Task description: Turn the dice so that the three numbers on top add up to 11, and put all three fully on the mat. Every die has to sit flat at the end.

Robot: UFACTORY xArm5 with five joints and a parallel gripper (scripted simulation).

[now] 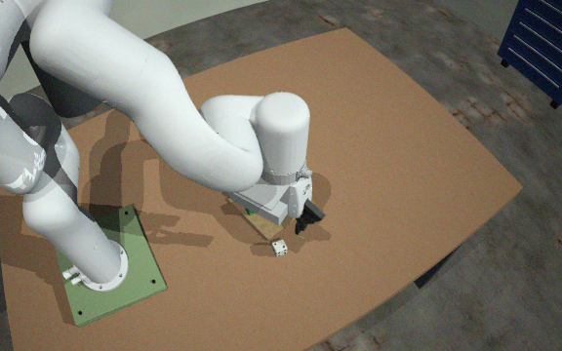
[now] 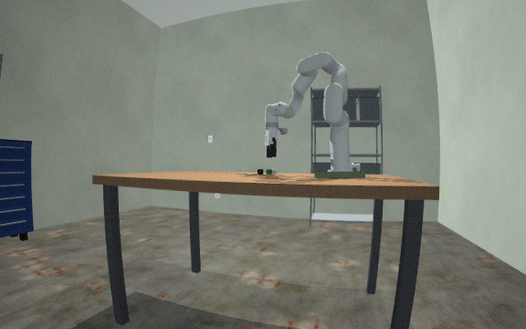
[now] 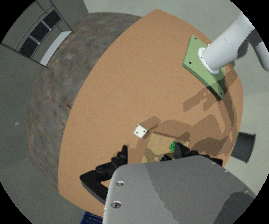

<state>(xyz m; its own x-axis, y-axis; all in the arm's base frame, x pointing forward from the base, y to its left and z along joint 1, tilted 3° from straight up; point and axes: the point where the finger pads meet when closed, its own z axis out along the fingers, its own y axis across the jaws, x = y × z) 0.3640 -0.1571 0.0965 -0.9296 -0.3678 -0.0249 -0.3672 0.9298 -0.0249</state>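
Now: hand 90 mm above the white die, 20 mm to the left of it and 10 mm past it. The rest, counted from my hand: tan mat: 100 mm below, 90 mm to the left, 40 mm ahead; then green die: 100 mm to the left, 90 mm below; then black die: 90 mm to the left, 90 mm below, 40 mm ahead.
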